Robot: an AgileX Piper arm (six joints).
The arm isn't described. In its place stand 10 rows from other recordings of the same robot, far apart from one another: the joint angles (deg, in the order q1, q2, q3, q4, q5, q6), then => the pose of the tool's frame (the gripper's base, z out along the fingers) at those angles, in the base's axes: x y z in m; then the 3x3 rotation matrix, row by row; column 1 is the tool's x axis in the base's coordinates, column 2 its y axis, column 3 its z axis.
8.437 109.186 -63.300 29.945 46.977 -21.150 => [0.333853, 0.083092, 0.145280], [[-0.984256, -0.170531, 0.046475], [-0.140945, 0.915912, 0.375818], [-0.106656, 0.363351, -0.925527]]
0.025 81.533 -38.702 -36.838 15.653 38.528 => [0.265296, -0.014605, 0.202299], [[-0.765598, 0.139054, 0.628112], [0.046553, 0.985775, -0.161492], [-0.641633, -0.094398, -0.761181]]
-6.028 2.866 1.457 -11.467 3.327 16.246 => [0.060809, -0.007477, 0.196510], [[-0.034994, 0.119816, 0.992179], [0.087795, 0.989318, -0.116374], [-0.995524, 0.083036, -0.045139]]
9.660 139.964 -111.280 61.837 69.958 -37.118 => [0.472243, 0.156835, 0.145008], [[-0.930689, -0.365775, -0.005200], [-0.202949, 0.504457, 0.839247], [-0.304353, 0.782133, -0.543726]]
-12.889 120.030 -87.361 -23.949 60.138 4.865 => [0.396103, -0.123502, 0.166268], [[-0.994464, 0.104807, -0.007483], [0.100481, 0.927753, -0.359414], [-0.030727, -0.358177, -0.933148]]
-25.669 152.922 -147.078 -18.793 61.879 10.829 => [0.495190, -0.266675, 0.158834], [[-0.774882, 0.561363, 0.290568], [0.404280, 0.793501, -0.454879], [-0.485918, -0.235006, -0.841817]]
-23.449 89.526 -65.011 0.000 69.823 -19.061 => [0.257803, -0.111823, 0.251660], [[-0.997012, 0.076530, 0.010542], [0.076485, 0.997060, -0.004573], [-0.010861, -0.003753, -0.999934]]
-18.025 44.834 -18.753 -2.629 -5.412 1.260 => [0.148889, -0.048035, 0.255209], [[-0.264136, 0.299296, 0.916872], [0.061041, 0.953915, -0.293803], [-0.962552, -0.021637, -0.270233]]
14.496 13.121 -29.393 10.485 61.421 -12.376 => [0.023957, 0.021214, 0.278723], [[-0.567364, -0.441912, 0.694847], [-0.276539, 0.897052, 0.344708], [-0.775644, 0.003423, -0.631161]]
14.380 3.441 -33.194 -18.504 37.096 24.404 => [0.007455, -0.016072, 0.338090], [[-0.024507, -0.055078, 0.998181], [0.160215, 0.985359, 0.058304], [-0.986778, 0.161352, -0.015324]]
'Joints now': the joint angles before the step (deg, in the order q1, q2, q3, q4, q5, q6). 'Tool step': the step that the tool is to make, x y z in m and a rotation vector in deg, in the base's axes. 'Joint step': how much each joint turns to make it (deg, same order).
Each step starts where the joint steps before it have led.
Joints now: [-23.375 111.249 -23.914 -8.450 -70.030 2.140]
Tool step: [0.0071 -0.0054 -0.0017 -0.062 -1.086 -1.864]
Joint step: [0.174 1.494 -1.847 2.068 -0.675 0.004]
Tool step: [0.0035 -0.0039 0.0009 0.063 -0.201 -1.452]
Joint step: [0.001 0.125 -1.051 1.458 0.770 -0.003]
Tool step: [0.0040 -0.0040 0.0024 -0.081 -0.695 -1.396]
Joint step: [0.003 -0.018 -1.152 1.412 0.500 0.002]
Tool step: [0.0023 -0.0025 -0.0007 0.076 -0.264 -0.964]
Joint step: [0.017 0.498 -0.695 0.997 -0.016 -0.004]
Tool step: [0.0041 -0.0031 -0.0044 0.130 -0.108 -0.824]
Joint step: [0.001 1.543 -1.169 0.841 -0.422 -0.001]
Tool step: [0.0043 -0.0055 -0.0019 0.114 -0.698 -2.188]
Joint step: [-0.011 1.152 -1.419 2.213 -0.331 -0.011]
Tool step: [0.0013 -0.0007 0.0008 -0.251 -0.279 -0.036]
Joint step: [-0.011 0.035 -0.326 0.047 -0.065 -0.130]
